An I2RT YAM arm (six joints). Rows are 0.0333 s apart.
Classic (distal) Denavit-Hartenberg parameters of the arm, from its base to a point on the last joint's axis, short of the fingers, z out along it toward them. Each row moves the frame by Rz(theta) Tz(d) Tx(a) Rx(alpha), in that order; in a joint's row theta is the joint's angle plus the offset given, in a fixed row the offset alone. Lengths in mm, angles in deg.
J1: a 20, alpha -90, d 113.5, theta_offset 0
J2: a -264, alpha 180, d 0, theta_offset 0
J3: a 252.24, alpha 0, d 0, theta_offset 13.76
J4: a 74, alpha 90, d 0, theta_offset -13.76
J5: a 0, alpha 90, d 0, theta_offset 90
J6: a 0, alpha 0, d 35.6, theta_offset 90
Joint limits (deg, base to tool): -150..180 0..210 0..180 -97..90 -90..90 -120..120
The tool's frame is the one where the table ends.
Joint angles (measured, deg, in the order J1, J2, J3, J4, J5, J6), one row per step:
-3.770, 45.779, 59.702, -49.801, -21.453, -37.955
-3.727, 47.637, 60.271, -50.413, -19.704, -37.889
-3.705, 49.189, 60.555, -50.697, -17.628, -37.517
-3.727, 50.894, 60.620, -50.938, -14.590, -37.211
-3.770, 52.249, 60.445, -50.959, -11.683, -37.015
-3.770, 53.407, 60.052, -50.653, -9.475, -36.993
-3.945, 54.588, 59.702, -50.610, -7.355, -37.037
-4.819, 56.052, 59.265, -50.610, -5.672, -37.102
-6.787, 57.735, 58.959, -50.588, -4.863, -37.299
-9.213, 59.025, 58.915, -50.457, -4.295, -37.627
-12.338, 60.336, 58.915, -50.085, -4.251, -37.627
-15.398, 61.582, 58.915, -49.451, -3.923, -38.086
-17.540, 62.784, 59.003, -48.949, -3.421, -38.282
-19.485, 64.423, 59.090, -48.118, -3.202, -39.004
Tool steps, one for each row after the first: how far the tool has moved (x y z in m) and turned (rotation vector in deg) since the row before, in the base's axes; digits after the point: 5 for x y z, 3 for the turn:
0.00690, -0.00136, -0.00226, -0.871, 1.985, -1.394
0.00619, -0.00157, -0.00282, -0.908, 1.733, -1.821
0.00696, -0.00233, -0.00458, -1.609, 2.074, -2.530
0.00570, -0.00226, -0.00479, -1.695, 1.710, -2.332
0.00517, -0.00169, -0.00504, -1.416, 1.345, -1.620
0.00469, -0.00217, -0.00530, -1.420, 1.581, -1.650
0.00532, -0.00428, -0.00671, -1.116, 1.985, -1.987
0.00549, -0.00765, -0.00671, -0.534, 2.013, -2.358
0.00364, -0.00926, -0.00407, -0.475, 1.255, -2.541
0.00311, -0.01180, -0.00370, 0.142, 0.929, -3.153
0.00251, -0.01219, -0.00332, -0.386, 0.692, -2.903
0.00243, -0.00929, -0.00297, -0.326, 0.722, -2.293
0.00409, -0.00929, -0.00422, -0.361, 0.837, -1.500

